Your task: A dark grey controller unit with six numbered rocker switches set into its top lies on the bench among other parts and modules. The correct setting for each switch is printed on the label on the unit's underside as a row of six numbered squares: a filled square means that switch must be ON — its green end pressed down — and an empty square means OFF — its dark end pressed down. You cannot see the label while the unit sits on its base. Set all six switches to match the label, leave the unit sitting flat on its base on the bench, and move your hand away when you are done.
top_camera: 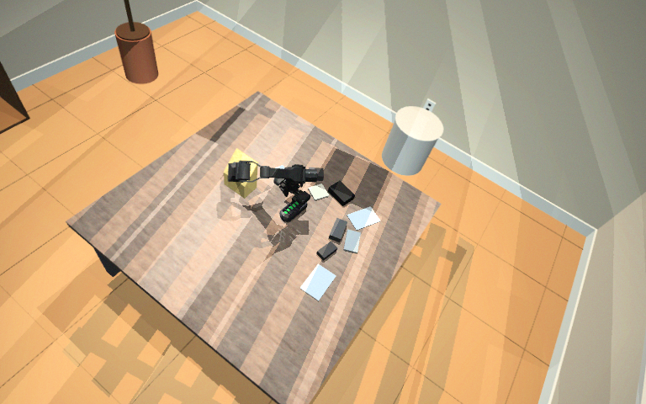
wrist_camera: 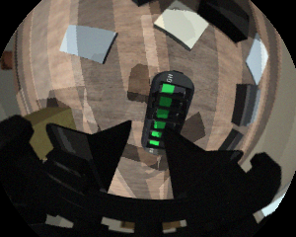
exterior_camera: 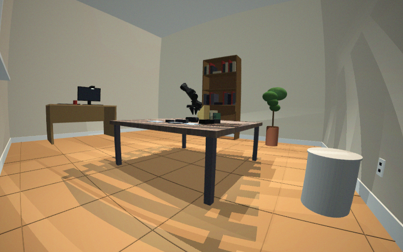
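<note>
My gripper tip is 30 mm short of the cream card, 190 mm to the right of it and 70 mm above it. From my gripper tip the other things lie so: dark box: 130 mm ahead, 260 mm to the left, 60 mm below; then grey plate: 340 mm ahead, 80 mm to the left, 70 mm below.
</note>
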